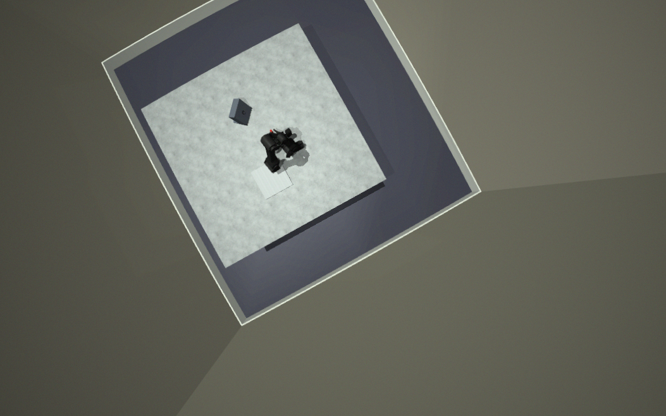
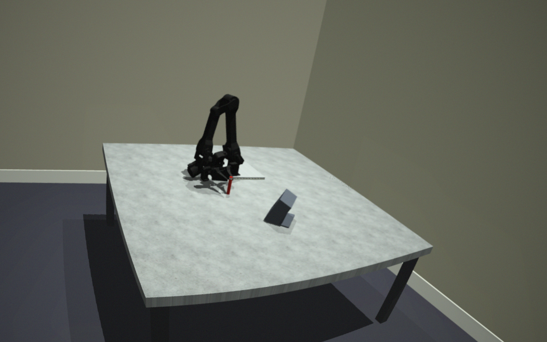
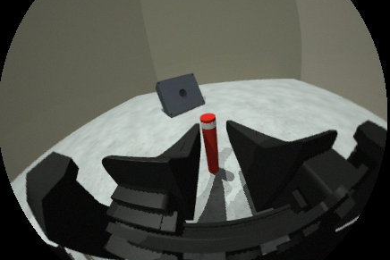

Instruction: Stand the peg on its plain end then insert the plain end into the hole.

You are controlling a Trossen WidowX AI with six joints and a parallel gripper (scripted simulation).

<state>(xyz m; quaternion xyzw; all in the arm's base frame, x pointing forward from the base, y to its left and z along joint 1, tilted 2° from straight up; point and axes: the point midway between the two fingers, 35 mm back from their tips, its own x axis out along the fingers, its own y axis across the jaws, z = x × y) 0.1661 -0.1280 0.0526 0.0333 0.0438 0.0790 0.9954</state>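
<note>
My gripper tip is 1 cm above the red peg. Also, from my gripper tip: grey sloped panel (23 cm ahead, 11 cm to the left, 2 cm below).
</note>
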